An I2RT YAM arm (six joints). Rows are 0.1 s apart.
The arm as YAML. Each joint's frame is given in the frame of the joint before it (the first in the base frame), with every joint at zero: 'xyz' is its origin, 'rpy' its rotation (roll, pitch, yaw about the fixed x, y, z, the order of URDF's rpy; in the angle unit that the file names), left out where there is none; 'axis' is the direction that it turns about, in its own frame. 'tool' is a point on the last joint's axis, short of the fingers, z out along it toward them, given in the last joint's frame.
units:
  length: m
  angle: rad
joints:
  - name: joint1
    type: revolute
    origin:
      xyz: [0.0, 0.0, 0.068]
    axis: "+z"
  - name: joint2
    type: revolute
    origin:
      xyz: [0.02, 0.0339, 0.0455]
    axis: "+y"
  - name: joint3
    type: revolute
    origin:
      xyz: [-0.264, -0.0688, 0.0]
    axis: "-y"
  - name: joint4
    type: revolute
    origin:
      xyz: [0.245, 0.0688, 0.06]
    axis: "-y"
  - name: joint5
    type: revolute
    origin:
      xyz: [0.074, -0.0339, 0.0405]
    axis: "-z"
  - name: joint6
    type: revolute
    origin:
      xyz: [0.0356, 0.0, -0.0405]
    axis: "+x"
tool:
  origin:
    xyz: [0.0, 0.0, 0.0]
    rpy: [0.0, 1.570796, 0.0]
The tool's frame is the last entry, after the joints.
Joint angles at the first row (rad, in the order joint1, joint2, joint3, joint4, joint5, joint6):
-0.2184 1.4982 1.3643 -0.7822 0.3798 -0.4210
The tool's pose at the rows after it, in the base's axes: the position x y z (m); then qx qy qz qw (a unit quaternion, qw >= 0):
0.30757 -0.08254 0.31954 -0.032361 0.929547 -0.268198 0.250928
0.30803 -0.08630 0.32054 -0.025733 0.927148 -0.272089 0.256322
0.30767 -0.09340 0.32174 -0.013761 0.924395 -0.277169 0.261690
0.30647 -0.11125 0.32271 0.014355 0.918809 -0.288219 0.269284
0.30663 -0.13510 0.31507 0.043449 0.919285 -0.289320 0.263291
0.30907 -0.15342 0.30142 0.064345 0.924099 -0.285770 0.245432
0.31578 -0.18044 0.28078 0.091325 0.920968 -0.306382 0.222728
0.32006 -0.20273 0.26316 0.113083 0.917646 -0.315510 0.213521
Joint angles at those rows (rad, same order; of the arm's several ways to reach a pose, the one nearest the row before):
-0.2214 1.4983 1.3644 -0.7673 0.3729 -0.4221
-0.2325 1.4986 1.3644 -0.7509 0.3740 -0.4228
-0.2543 1.4990 1.3644 -0.7319 0.3740 -0.4229
-0.3084 1.5051 1.3644 -0.6918 0.3729 -0.4229
-0.3782 1.5364 1.3643 -0.6605 0.3534 -0.4217
-0.4259 1.5818 1.3644 -0.6472 0.3443 -0.4149
-0.4828 1.6581 1.3644 -0.5820 0.3805 -0.4244
-0.5289 1.7210 1.3643 -0.5178 0.3897 -0.4267

